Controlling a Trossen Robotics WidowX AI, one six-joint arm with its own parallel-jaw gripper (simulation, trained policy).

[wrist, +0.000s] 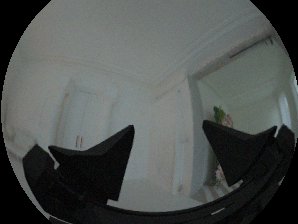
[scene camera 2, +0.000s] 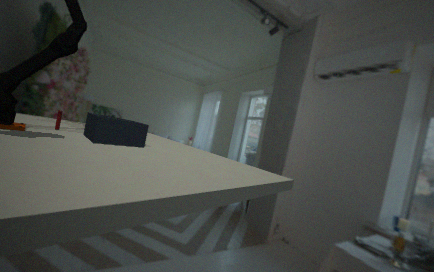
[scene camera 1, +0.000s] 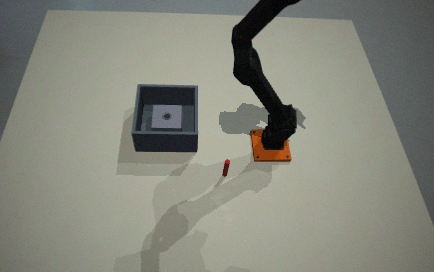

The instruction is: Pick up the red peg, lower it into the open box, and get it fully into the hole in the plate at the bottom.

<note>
In view: the gripper point(wrist: 169, 126), a dark box point(scene camera 1: 144, 139) and a grey plate point(scene camera 1: 165, 117).
The dark box also shows in scene camera 2 point(scene camera 2: 103, 129). The wrist view does not show the dark box: it is out of frame. The wrist view misses the grey plate: it is out of frame.
</note>
